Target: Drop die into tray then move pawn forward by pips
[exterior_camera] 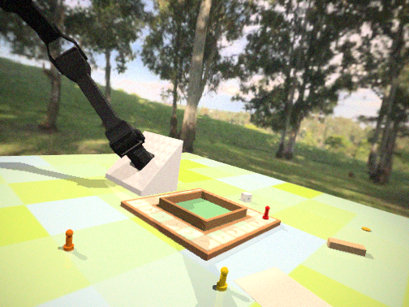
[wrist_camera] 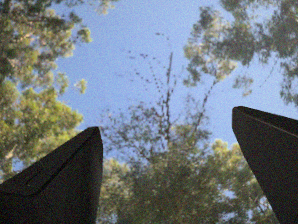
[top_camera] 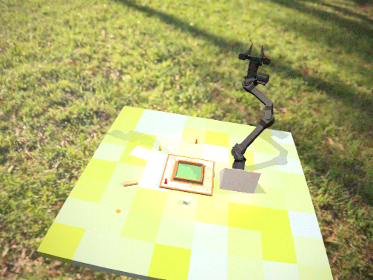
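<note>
My gripper tip is now 67 cm to the right of the white die, 66 cm above it and 23 cm short of it. Also, from my gripper tip: yellow pawn 66 cm below, 47 cm ahead, 28 cm to the left; then orange pawn 66 cm below, 25 cm ahead, 14 cm to the left; then red pawn 64 cm below, 57 cm to the left, 36 cm ahead.
</note>
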